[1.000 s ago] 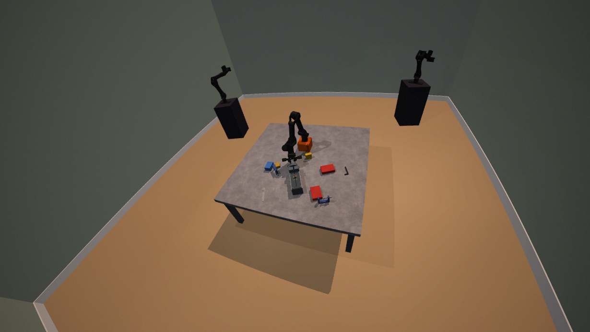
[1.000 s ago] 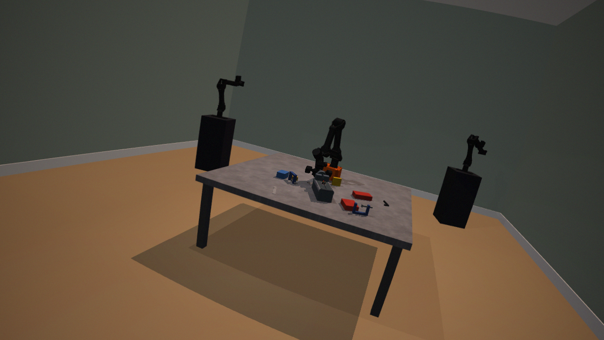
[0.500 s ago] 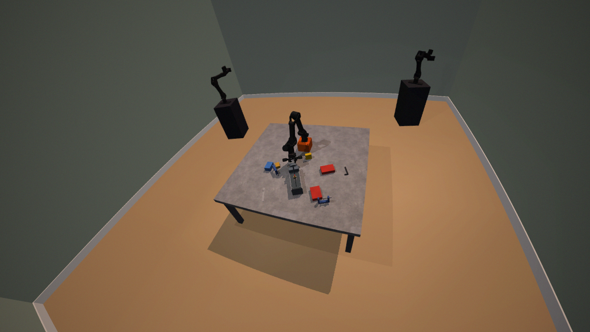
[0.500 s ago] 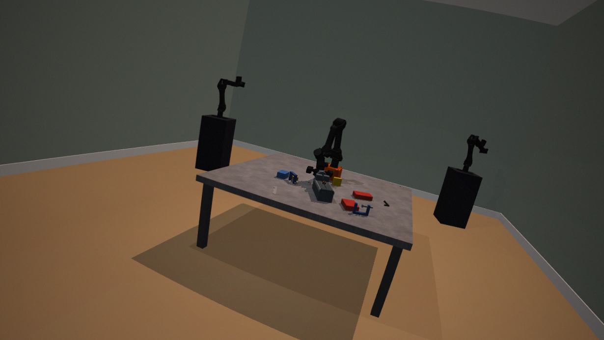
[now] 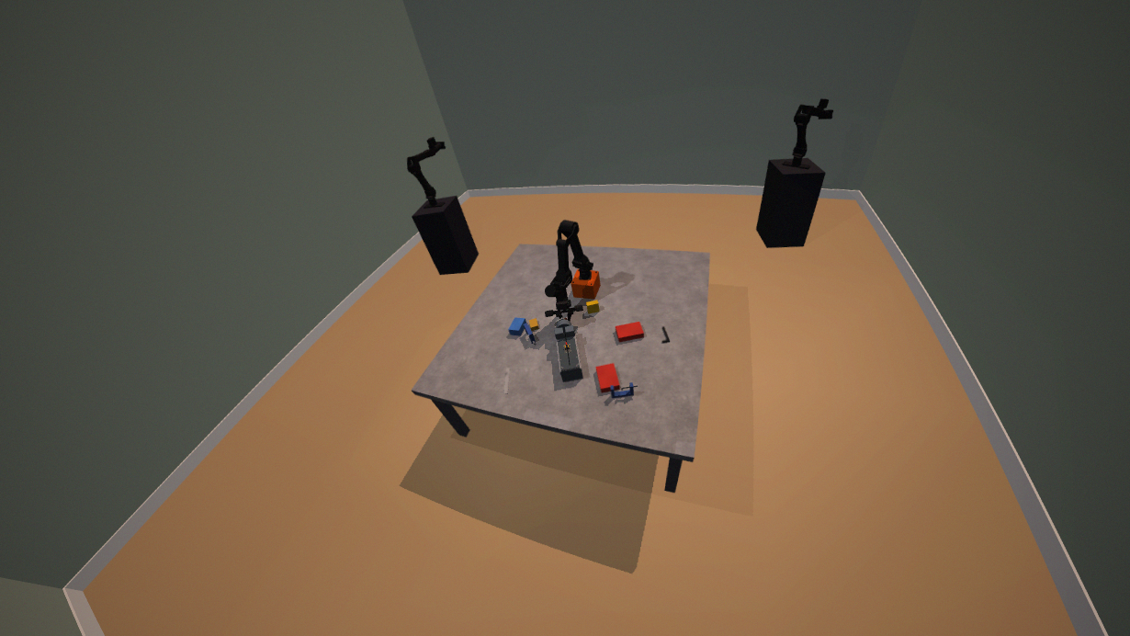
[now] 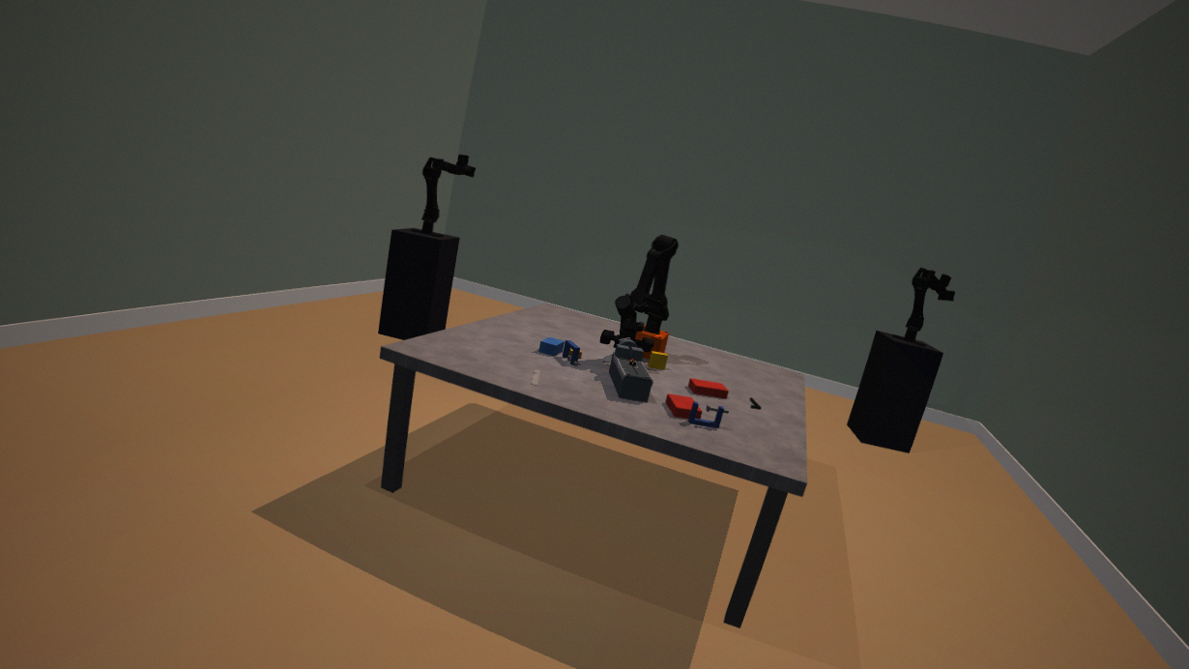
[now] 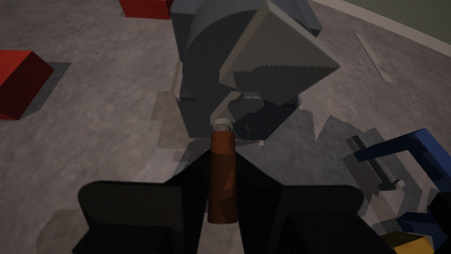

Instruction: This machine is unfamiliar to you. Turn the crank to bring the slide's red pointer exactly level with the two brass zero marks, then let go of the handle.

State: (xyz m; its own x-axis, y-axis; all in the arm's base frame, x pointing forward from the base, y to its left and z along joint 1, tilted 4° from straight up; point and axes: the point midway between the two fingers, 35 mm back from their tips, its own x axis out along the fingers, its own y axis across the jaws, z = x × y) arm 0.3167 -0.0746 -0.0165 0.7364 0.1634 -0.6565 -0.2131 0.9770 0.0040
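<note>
Now: the red pointer 150 mm ahead of my gripper tip, 40 mm above it and 20 mm to the left of it. Also, from my gripper tip: yellow cube (160 mm behind, 120 mm to the left, 10 mm below); then blue block (270 mm to the right, 40 mm behind, 20 mm below); then brown crank handle (20 mm behind, 20 mm above).
</note>
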